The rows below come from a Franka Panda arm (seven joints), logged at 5 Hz.
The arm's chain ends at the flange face. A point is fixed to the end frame.
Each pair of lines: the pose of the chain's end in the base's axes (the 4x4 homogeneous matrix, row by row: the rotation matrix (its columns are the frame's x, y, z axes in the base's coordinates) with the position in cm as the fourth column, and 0 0 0 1 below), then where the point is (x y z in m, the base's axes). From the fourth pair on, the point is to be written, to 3 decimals.
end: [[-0.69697 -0.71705 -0.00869 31.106], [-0.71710 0.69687 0.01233 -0.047], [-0.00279 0.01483 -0.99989 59.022], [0 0 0 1]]
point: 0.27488 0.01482 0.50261
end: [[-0.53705 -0.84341 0.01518 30.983], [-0.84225 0.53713 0.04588 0.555], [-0.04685 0.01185 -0.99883 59.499], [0 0 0 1]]
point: 0.27361 0.01634 0.50673
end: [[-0.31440 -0.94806 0.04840 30.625], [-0.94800 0.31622 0.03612 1.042], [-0.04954 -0.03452 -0.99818 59.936], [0 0 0 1]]
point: 0.27249 0.01102 0.50948
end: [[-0.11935 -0.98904 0.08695 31.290], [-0.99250 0.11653 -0.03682 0.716], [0.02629 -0.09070 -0.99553 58.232], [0 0 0 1]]
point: 0.284 -0.006 0.492
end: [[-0.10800 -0.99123 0.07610 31.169], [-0.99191 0.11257 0.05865 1.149], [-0.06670 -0.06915 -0.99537 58.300], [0 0 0 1]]
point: 0.282 0.006 0.492
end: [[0.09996 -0.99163 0.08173 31.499], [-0.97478 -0.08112 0.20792 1.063], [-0.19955 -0.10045 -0.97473 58.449], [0 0 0 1]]
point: 0.289 0.012 0.492
